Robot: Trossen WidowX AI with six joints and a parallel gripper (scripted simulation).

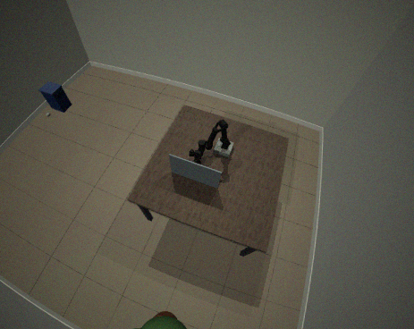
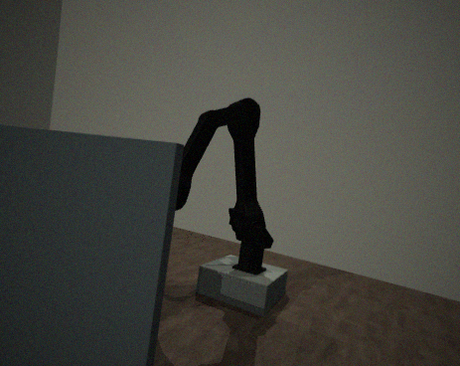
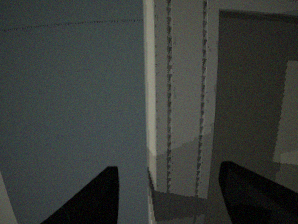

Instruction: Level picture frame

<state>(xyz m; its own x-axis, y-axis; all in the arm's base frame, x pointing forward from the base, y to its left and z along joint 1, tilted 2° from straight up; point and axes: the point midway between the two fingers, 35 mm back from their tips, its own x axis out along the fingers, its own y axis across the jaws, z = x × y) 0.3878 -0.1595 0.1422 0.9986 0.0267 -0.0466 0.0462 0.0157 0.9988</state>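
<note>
The grey picture frame is 5 cm below my gripper tip and 1 cm ahead of it. Round my gripper tip: blue-grey wall panel 6 cm below, 2 cm to the left, 2 cm ahead.
</note>
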